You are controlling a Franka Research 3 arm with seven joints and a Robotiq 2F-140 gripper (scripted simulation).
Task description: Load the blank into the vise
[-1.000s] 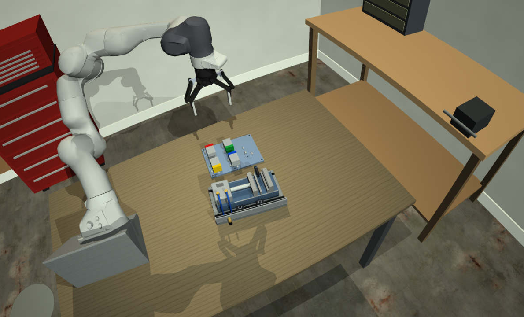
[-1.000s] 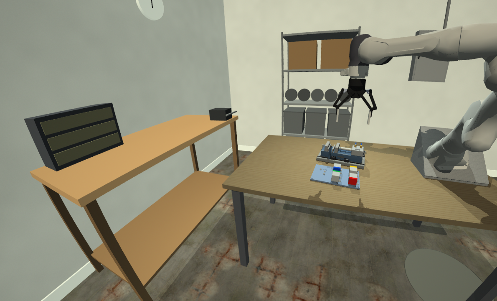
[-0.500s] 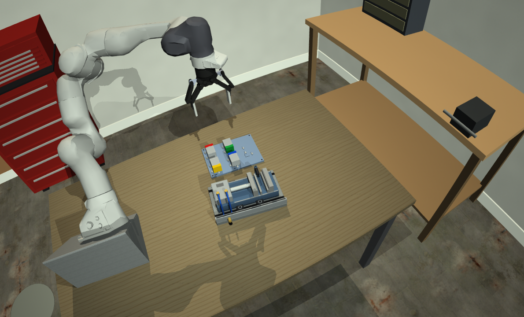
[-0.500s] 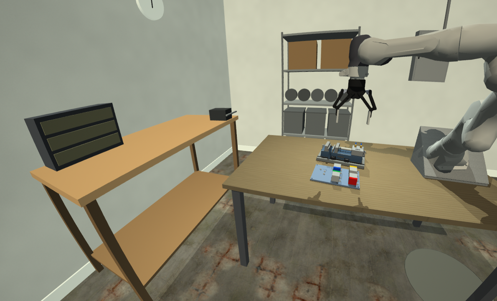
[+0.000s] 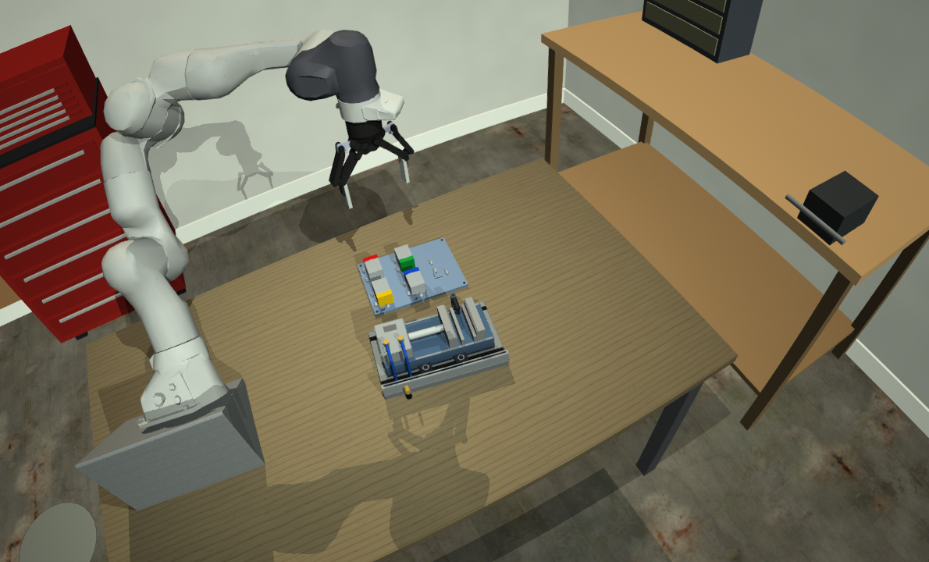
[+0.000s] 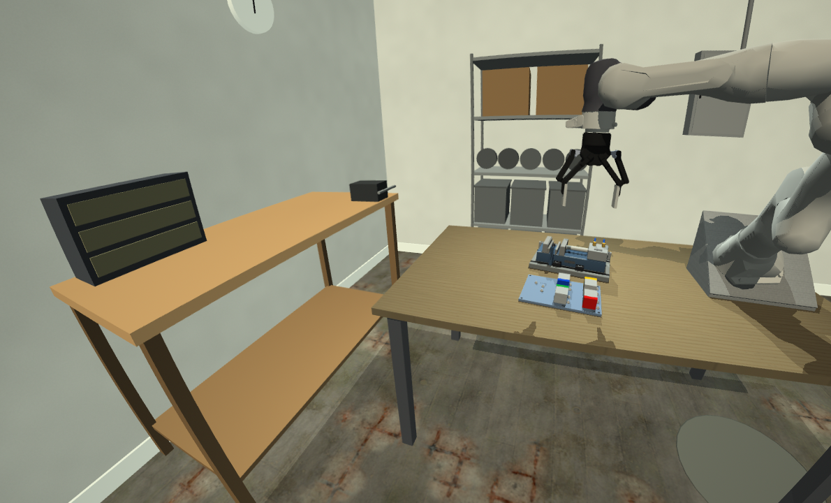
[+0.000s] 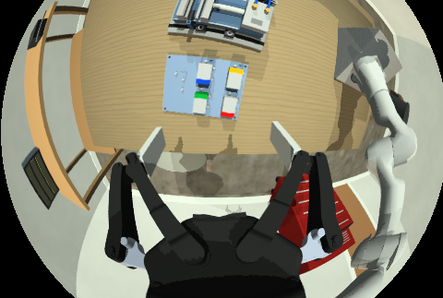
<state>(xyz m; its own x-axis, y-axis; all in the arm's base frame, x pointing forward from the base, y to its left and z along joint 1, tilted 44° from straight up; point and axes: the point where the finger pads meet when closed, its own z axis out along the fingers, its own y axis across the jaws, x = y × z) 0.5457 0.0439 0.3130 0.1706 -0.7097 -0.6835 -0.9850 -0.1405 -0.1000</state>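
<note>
Now: hand 290 mm above the blue-ended blank, 50 mm to the left of it and 40 mm short of it. Round my hand: red-ended blank: 290 mm below, 50 mm behind, 40 mm to the left; green-ended blank: 290 mm below, 40 mm to the left, 40 mm ahead; work stop: 230 mm below, 210 mm to the right, 90 mm ahead.
</note>
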